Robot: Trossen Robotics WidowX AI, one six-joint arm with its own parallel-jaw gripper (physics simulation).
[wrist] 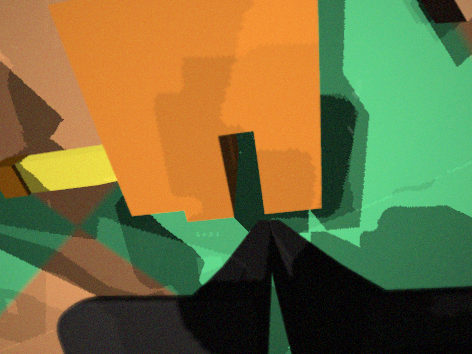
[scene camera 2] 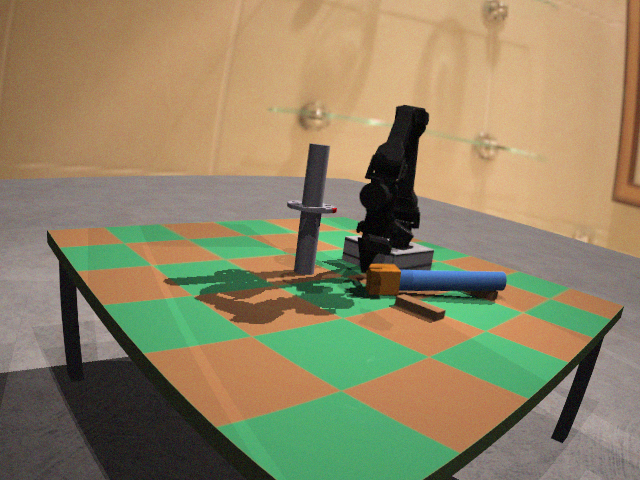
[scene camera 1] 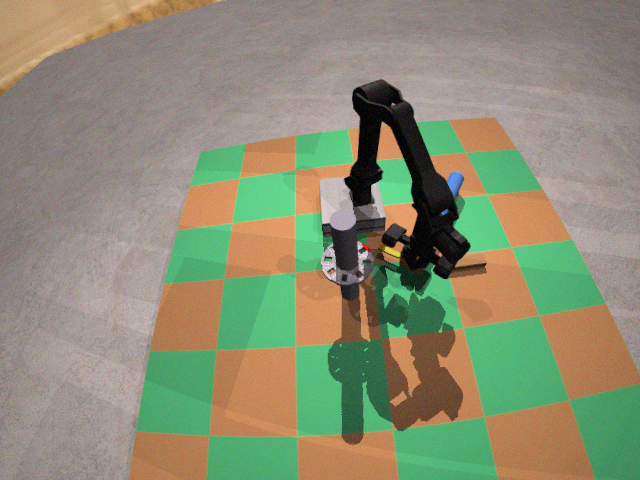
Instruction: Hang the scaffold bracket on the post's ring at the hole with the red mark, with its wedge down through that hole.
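Observation:
The bracket lies low at the table top: its orange slotted head (scene camera 2: 382,279) (wrist: 200,125) faces the wrist camera, and its blue tube (scene camera 1: 455,181) (scene camera 2: 454,280) extends away sideways. A yellow bar (scene camera 1: 389,251) (wrist: 70,168), apparently the wedge, sticks out from one side of the head. My gripper (scene camera 2: 366,268) (wrist: 268,230) is shut and empty, its tips at the open end of the head's slot in the wrist view; contact cannot be told. The grey post (scene camera 1: 344,248) (scene camera 2: 315,178) stands upright with its holed ring (scene camera 1: 326,264) (scene camera 2: 295,205). The red mark (scene camera 1: 366,247) (scene camera 2: 334,210) is on the ring's side towards the bracket.
A loose brown bar (scene camera 1: 469,266) (scene camera 2: 419,307) lies beside the bracket. Another brown piece (scene camera 2: 488,295) shows partly under the blue tube's far end. The arm's pale base block (scene camera 1: 330,204) (scene camera 2: 421,258) stands behind the post on the checkered table (scene camera 1: 253,382) (scene camera 2: 336,428).

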